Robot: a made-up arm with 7 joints.
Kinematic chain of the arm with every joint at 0, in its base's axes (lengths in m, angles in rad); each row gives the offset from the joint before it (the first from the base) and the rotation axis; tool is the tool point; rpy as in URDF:
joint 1: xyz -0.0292 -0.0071 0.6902 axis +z
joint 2: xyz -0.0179 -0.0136 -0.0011 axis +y
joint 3: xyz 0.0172 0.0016 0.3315 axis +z
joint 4: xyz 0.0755 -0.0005 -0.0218 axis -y
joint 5: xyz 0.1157 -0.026 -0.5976 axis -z
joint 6: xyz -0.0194 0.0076 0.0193 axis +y
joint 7: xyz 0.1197 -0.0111 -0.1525 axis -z
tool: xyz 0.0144 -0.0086 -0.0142 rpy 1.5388 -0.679 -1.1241
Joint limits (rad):
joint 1: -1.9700..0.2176
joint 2: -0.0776..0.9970
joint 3: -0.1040..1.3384
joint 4: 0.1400..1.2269
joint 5: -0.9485..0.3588
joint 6: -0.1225..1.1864
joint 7: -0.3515..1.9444
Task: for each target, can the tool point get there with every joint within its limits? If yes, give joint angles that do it. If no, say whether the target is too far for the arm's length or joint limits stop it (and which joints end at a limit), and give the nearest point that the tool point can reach.
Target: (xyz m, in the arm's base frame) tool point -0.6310 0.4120 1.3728
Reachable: no: joint limits stop it (at a limit: joint 1, joint 2, joint 3, joint 4, joint 5, joint 6, joint 7) | nearest point -0.1148 0.8054 0.9516 | short by 0.774 m
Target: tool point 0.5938 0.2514 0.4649
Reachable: yes | joints -0.7050 0.1163 1.1543 0.6554 0.2411 0.2085 -0.1127
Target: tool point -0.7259 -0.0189 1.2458
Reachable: no: joint limits stop it (at a limit: joint 1, joint 2, joint 3, joint 4, joint 5, joint 6) | nearest point -0.5120 -0.6716 1.0352 | short by 0.718 m
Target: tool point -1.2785 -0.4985 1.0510
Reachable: no: too far | nearest point -0.5482 -0.6259 0.8607 | short by 0.765 m
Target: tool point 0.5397 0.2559 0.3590
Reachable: yes | joints -0.8487 0.4887 1.1253 0.6821 -0.7418 0.3887 0.6045
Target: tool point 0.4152 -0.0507 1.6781
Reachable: no: joint limits stop it (at a limit: joint 2, joint 4, joint 6, joint 7) | nearest point 0.7846 -0.0869 1.0566 | short by 0.724 m
